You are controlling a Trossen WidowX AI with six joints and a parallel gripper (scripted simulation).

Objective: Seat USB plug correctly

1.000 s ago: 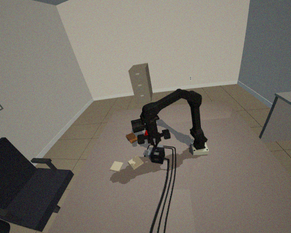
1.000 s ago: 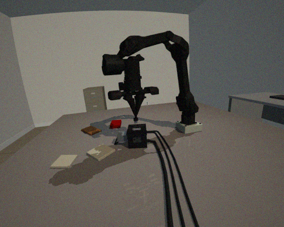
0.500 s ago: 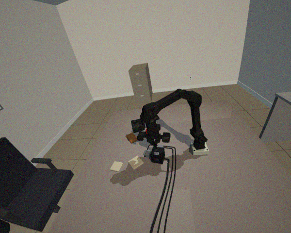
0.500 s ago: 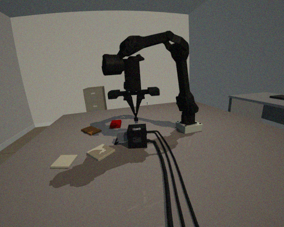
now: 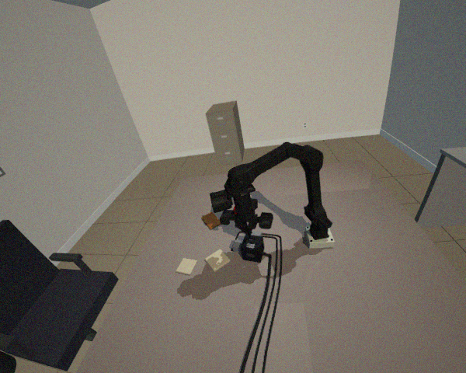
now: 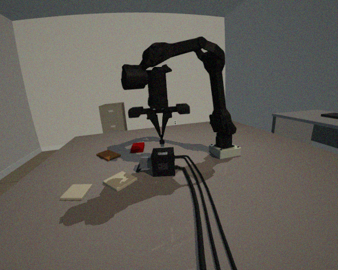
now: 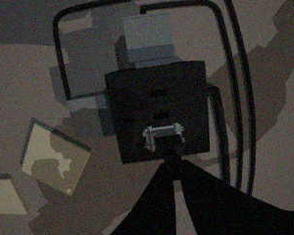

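Now: gripper tip 20 mm above the grey USB plug. The rest, counted from my gripper tip: red block 280 mm to the right, 120 mm below, 40 mm ahead; then brown pad 270 mm to the right, 190 mm ahead, 130 mm below.
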